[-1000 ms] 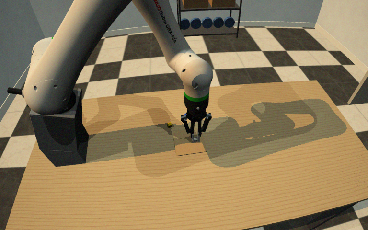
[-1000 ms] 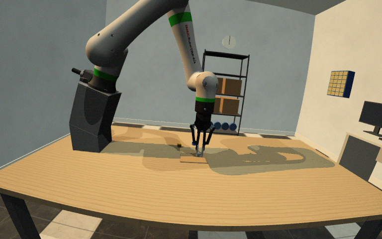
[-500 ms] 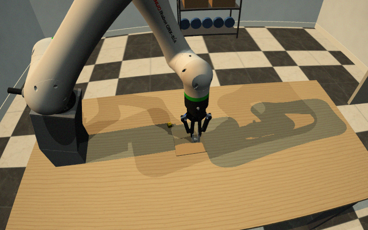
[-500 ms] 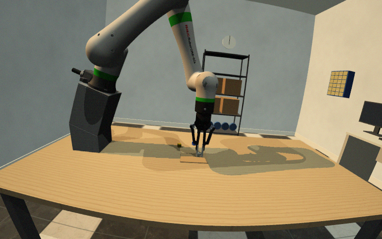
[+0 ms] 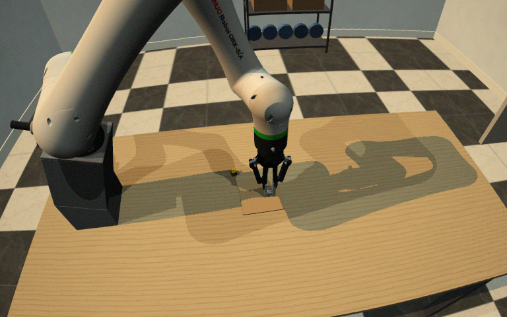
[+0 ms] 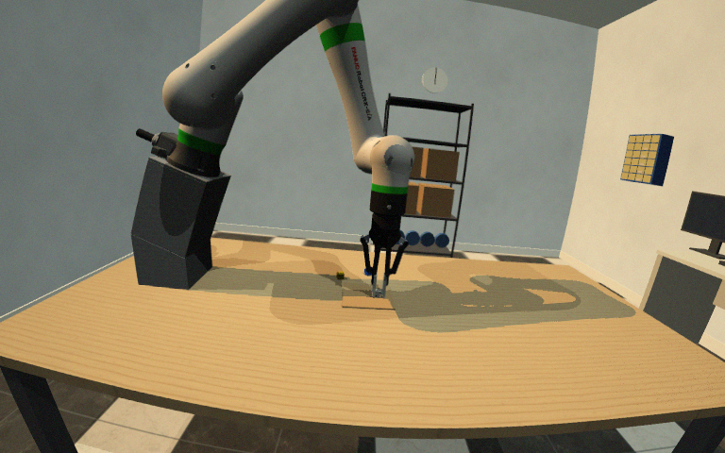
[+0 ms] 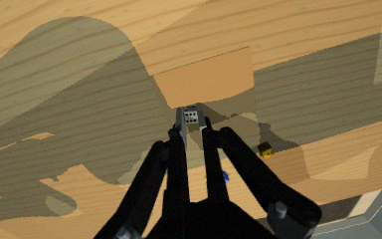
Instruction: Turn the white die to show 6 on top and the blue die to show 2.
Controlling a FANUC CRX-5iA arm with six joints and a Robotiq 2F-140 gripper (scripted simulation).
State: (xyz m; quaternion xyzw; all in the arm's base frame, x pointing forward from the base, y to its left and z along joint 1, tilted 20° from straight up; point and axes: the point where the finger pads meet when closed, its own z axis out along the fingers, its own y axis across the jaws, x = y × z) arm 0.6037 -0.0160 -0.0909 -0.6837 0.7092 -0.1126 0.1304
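Right now my hand is 20 mm above the white die. The rest, counted from my hand: blue die 150 mm to the left, 30 mm below, 30 mm behind; tan mat 40 mm below, 30 mm behind; yellow die 110 mm to the left, 110 mm behind, 30 mm below.
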